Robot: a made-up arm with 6 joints.
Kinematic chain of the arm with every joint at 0, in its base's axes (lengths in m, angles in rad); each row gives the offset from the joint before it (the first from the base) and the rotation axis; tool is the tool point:
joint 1: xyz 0 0 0.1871 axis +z
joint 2: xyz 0 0 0 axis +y
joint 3: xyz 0 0 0.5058 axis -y
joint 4: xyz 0 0 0 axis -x
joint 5: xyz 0.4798 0 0 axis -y
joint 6: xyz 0 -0.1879 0 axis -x
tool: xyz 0 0 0
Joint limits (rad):
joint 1: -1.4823..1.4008
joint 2: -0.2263..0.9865
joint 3: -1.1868..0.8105
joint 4: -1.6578..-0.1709
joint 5: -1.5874..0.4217
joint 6: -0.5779..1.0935
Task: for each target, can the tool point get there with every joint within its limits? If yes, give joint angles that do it. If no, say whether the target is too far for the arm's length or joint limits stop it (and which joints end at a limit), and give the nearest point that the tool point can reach.
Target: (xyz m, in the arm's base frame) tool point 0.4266 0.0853 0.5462
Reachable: yes | joints 0.4386 -0.1221 -0.0939 -0.9844 -0.2850 -0.3895
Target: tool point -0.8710 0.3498 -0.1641
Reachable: no: joint limits stop it (at a limit: joint 1, joint 2, joint 3) | nearest point -0.1652 -0.1066 0.1110 | short by 0.884 m
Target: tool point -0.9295 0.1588 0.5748
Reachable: no: joint limits stop it (at a limit: joint 1, joint 2, joint 3) | nearest point -0.1723 -0.1500 0.2677 | short by 0.873 m
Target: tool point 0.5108 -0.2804 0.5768
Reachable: yes | joints -0.2061 0.1654 0.1047 -0.4413 -1.4105 0.0227
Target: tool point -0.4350 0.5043 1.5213
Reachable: no: too far | nearest point 0.0333 0.2904 0.9977 | short by 0.734 m
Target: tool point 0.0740 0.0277 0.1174
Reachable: yes | joints 0.9295 0.8233 -1.0178 -1.3414 -0.7870 -0.3505
